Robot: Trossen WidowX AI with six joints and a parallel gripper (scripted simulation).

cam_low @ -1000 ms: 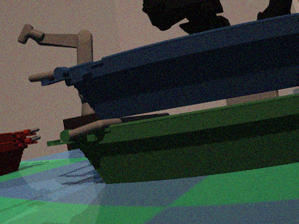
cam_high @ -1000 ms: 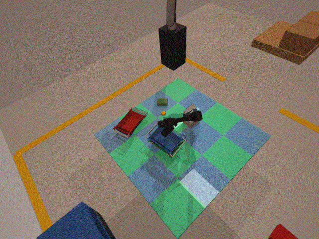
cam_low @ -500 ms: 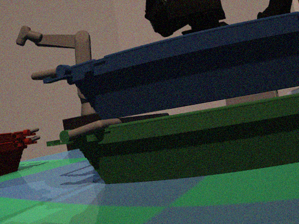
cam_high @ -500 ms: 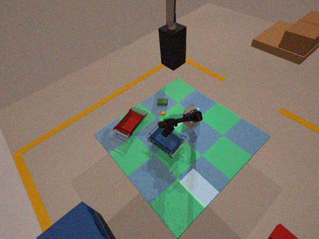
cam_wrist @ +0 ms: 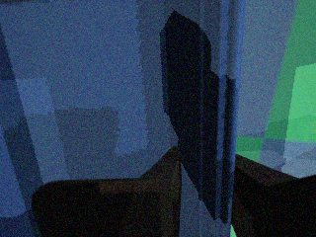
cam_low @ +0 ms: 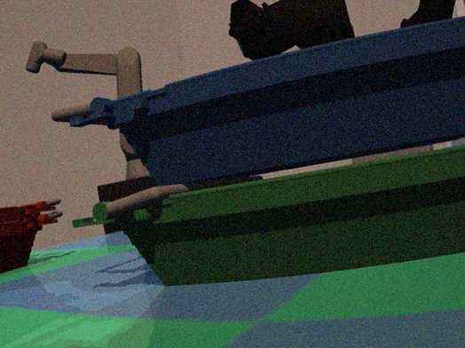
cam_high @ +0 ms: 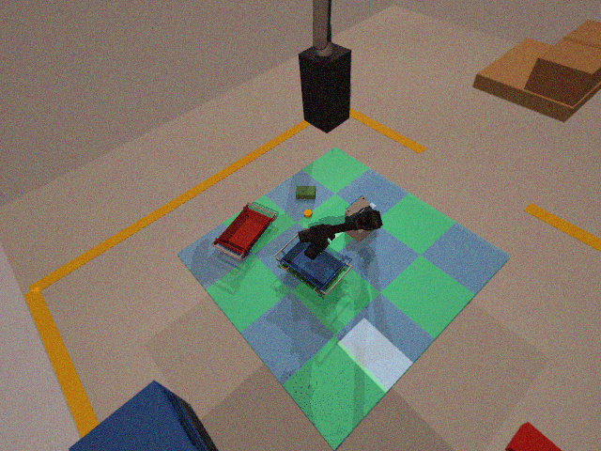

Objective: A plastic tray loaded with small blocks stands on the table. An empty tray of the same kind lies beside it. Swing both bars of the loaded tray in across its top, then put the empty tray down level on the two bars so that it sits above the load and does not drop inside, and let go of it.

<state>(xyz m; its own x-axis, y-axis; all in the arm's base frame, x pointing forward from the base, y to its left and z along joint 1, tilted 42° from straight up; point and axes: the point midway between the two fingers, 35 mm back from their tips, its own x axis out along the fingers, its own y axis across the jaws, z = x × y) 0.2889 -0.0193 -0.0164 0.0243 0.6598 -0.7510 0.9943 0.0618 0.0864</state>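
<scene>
Right now my gripper tip is 8 cm short of the blue tray, 2 cm to the right of it and 2 cm below it. Also, from my gripper tip: orange piece 19 cm behind, 30 cm to the right, 8 cm below; small green block 29 cm behind, 43 cm to the right, 7 cm below.
</scene>
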